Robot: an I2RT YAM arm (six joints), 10 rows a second.
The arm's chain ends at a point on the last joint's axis. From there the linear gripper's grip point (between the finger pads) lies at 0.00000 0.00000 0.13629 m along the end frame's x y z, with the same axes.
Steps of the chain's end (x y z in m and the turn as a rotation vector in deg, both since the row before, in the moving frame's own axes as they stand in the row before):
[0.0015, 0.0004, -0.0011, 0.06, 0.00, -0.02]
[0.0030, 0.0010, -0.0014, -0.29, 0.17, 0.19]
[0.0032, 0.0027, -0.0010, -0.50, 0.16, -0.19]
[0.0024, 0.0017, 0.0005, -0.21, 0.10, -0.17]
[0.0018, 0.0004, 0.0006, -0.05, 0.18, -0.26]
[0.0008, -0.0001, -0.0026, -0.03, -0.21, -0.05]
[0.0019, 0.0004, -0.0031, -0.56, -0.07, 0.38]
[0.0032, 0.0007, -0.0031, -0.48, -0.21, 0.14]
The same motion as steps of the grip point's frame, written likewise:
[0.0015, 0.0003, -0.0011, 0.06, 0.00, -0.02]
[0.0034, 0.0017, -0.0014, -0.29, 0.17, 0.19]
[0.0036, 0.0039, -0.0010, -0.50, 0.16, -0.19]
[0.0026, 0.0022, 0.0005, -0.21, 0.10, -0.17]
[0.0022, 0.0005, 0.0006, -0.05, 0.18, -0.26]
[0.0003, 0.0000, -0.0026, -0.03, -0.21, -0.05]
[0.0017, 0.0017, -0.0031, -0.56, -0.07, 0.38]
[0.0027, 0.0018, -0.0031, -0.48, -0.21, 0.14]

